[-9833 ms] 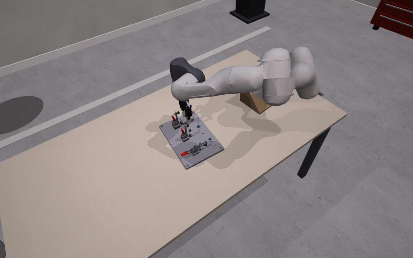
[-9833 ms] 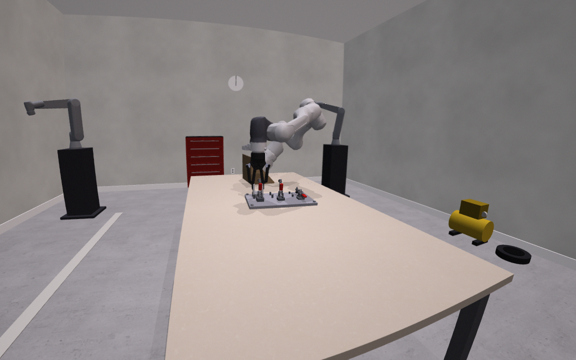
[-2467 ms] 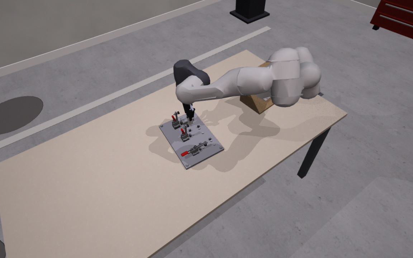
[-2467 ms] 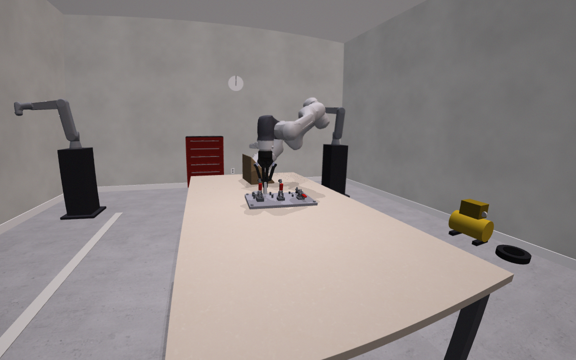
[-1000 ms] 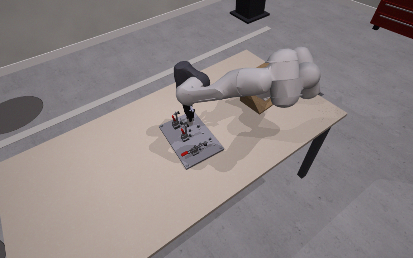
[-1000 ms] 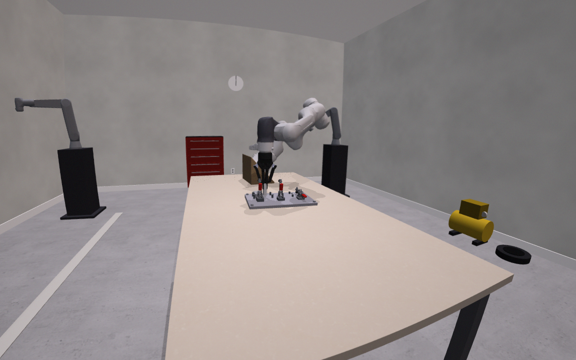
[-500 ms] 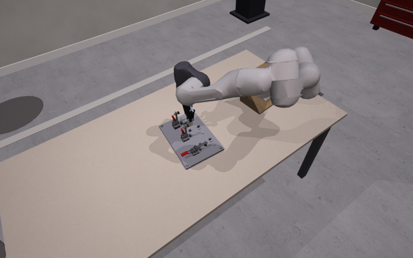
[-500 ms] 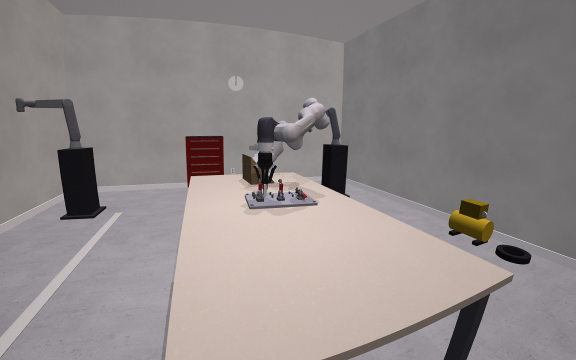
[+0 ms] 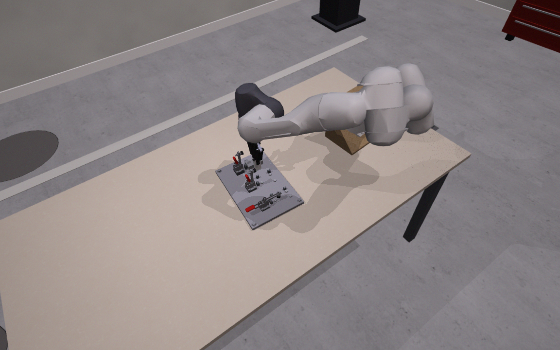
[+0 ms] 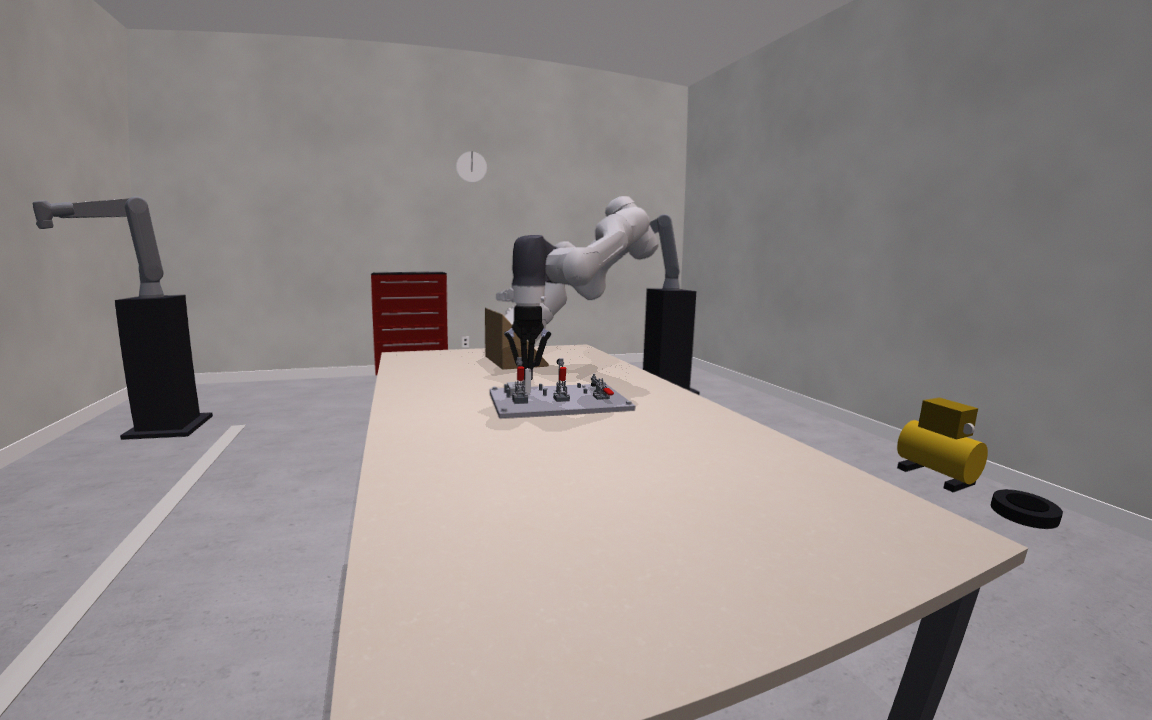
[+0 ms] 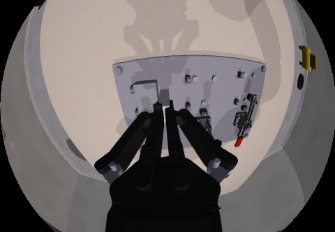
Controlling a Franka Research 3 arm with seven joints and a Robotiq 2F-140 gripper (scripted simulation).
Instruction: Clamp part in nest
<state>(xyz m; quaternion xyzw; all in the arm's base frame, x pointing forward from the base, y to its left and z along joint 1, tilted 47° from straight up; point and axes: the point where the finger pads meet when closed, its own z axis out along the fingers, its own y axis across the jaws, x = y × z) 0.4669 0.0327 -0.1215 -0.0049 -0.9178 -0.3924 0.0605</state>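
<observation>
The part lies 30 mm to the right of my hand and 20 mm below it. Also, from my hand: grey fixture plate 80 mm to the left, 50 mm below, 50 mm ahead.
</observation>
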